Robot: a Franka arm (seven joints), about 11 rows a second.
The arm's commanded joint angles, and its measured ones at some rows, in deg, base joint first. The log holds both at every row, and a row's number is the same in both.
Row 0, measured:
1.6 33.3 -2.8 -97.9 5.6 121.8 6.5
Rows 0 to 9, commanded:
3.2 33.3 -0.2 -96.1 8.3 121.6 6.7
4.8 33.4 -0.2 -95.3 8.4 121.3 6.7
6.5 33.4 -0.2 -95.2 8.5 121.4 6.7
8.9 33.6 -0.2 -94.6 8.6 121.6 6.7
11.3 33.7 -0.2 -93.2 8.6 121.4 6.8
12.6 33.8 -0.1 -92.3 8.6 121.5 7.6
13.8 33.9 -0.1 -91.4 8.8 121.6 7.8
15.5 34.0 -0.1 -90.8 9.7 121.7 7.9
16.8 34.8 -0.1 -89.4 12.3 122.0 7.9
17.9 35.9 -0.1 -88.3 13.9 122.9 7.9
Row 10, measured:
15.8 33.4 0.1 -92.0 10.0 122.2 7.7
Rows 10 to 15, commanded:
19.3 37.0 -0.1 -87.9 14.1 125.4 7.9
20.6 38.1 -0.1 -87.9 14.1 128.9 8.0
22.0 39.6 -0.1 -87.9 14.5 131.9 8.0
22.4 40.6 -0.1 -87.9 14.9 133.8 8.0
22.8 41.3 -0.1 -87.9 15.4 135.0 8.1
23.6 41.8 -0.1 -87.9 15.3 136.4 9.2
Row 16, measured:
22.5 39.5 0.2 -90.2 13.8 134.5 7.8
